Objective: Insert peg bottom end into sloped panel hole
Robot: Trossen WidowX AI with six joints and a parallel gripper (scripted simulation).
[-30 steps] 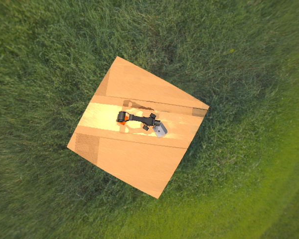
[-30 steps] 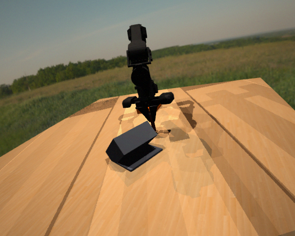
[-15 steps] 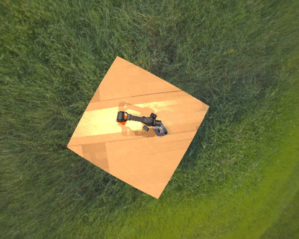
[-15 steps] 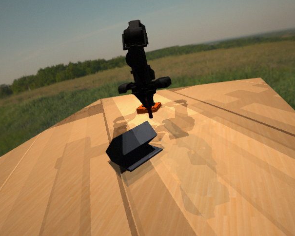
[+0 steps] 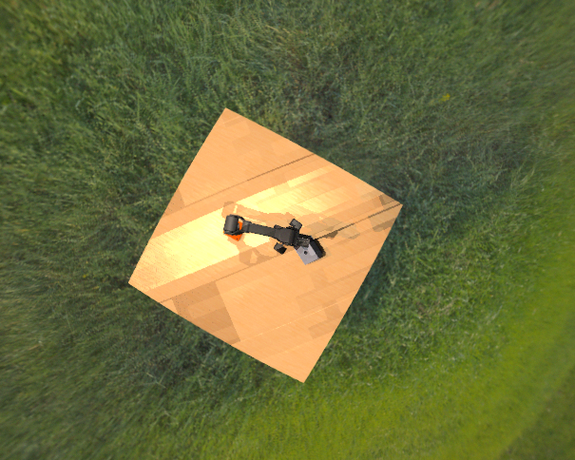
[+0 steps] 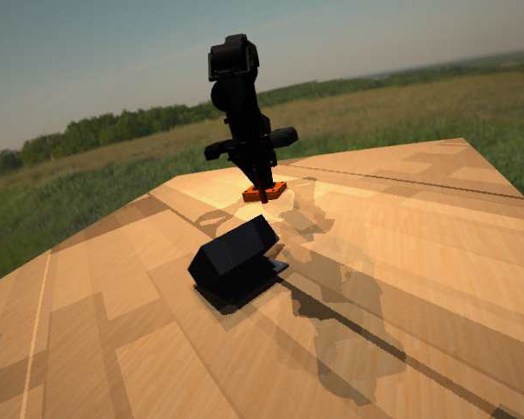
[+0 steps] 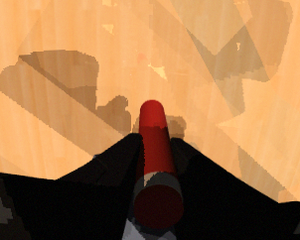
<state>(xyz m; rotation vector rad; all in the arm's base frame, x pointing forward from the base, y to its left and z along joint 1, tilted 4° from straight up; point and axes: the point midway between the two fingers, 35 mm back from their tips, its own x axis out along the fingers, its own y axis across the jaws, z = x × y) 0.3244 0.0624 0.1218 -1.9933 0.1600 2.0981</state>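
My gripper tip is now 140 mm short of the sloped panel, 40 mm to the left of it and 80 mm above it. From my gripper tip the other things lie so: peg 20 mm above.
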